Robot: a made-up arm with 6 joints.
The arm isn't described. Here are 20 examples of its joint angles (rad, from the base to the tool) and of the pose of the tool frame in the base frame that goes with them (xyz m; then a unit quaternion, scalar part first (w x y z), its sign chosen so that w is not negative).
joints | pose
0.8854 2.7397 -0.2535 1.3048 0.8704 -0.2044 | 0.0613 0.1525 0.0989 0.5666 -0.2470 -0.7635 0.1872
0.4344 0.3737 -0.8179 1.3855 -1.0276 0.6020 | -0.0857 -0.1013 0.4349 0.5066 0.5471 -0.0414 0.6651
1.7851 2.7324 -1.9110 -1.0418 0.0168 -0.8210 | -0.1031 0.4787 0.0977 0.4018 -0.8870 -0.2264 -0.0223
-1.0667 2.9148 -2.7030 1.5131 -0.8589 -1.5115 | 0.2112 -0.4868 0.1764 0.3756 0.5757 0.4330 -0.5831
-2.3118 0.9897 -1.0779 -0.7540 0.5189 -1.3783 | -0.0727 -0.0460 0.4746 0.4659 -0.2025 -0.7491 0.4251
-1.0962 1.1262 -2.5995 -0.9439 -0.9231 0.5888 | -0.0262 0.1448 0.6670 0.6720 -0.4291 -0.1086 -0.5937
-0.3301 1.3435 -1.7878 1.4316 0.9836 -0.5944 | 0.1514 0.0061 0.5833 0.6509 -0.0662 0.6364 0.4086
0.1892 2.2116 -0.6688 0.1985 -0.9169 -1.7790 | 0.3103 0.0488 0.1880 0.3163 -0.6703 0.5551 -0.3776
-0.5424 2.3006 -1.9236 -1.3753 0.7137 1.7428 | 0.3651 -0.2699 0.3080 0.4796 0.5319 0.6213 -0.3179
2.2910 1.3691 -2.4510 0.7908 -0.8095 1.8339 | 0.0145 0.0353 0.6888 0.7058 -0.2559 0.1323 -0.6472
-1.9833 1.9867 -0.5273 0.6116 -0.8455 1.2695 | -0.1317 -0.2298 0.2347 0.4121 0.8094 -0.3309 -0.2558
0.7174 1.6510 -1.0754 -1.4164 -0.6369 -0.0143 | 0.1788 0.2078 0.3846 0.5897 -0.7698 0.2360 0.0632
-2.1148 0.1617 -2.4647 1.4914 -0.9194 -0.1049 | 0.1978 0.4287 0.3766 0.8178 -0.4556 -0.3295 -0.1231
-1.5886 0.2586 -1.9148 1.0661 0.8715 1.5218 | 0.0503 0.3207 0.4856 0.8235 0.2909 0.2580 0.4132
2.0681 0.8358 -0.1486 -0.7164 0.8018 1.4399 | 0.0364 -0.0013 0.2836 0.2527 -0.4991 0.8190 0.1272
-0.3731 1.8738 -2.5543 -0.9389 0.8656 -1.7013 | 0.2613 -0.1462 0.5795 0.0846 0.3961 -0.5290 0.7457
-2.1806 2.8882 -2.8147 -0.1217 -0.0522 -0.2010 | -0.3143 -0.4506 0.2146 0.2311 0.5462 0.4110 -0.6923
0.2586 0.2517 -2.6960 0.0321 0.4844 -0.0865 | -0.4553 -0.1194 0.4189 0.9670 0.0300 -0.2342 0.0955
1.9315 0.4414 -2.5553 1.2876 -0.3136 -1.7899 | 0.1664 -0.3855 0.5034 0.6687 0.3755 0.0132 0.6416
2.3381 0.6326 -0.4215 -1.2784 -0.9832 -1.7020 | -0.0199 -0.0556 0.3839 0.7575 0.0004 -0.6444 0.1051
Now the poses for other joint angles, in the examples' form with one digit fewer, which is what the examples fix.
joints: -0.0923 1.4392 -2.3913 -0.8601 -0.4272 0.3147
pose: 0.089 0.013 0.687 0.943 -0.179 0.085 -0.267
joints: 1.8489 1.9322 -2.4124 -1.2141 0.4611 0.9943
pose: -0.067 0.335 0.562 0.634 -0.367 0.436 0.522
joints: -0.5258 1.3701 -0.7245 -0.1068 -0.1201 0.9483
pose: 0.162 -0.093 0.372 0.529 0.531 0.656 0.090
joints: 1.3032 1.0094 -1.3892 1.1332 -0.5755 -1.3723
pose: 0.045 0.041 0.574 0.826 -0.122 0.440 0.330
